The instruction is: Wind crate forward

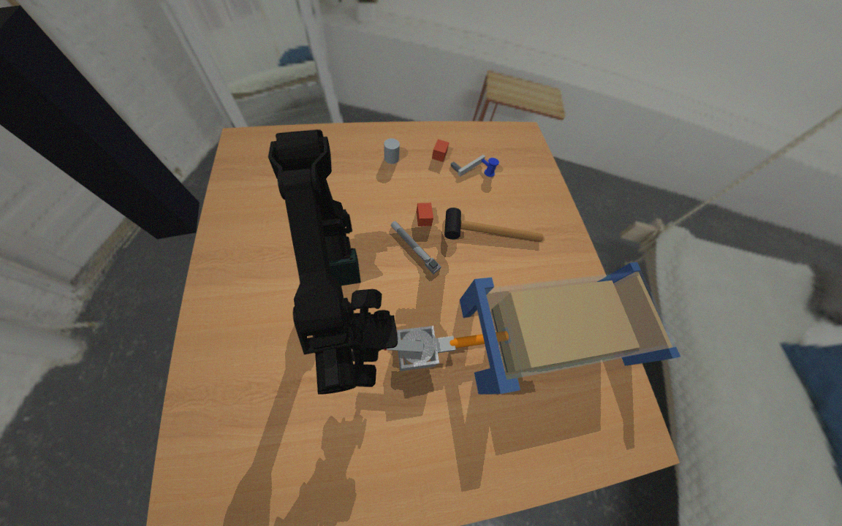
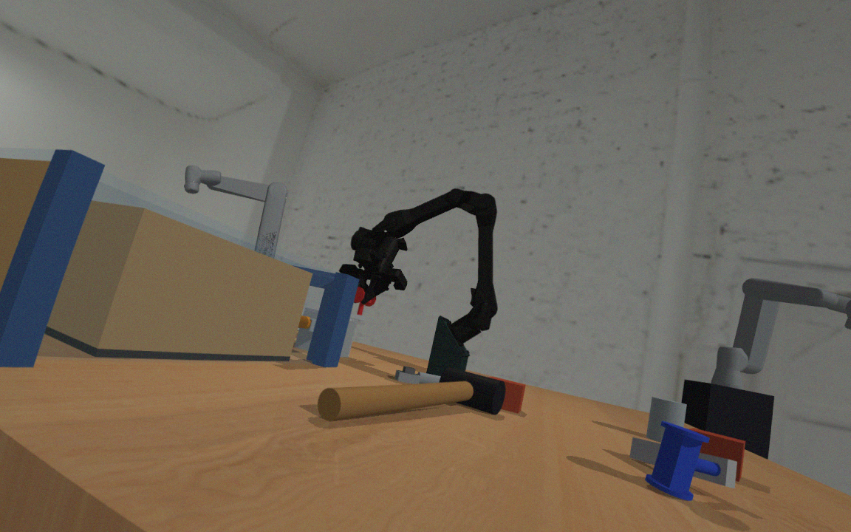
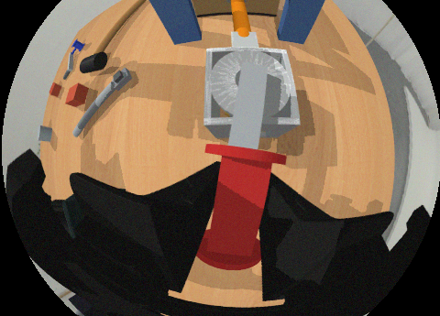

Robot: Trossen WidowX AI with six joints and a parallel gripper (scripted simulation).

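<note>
The red-knobbed winch handle is 30 mm below my gripper tip, 20 mm ahead of it and 10 mm to the right of it. From my gripper tip the other things lie so: winch 100 mm below, 70 mm ahead, 30 mm to the right; then red knob 20 mm behind; then blue steel frame 240 mm ahead, 40 mm to the right, 20 mm below.
</note>
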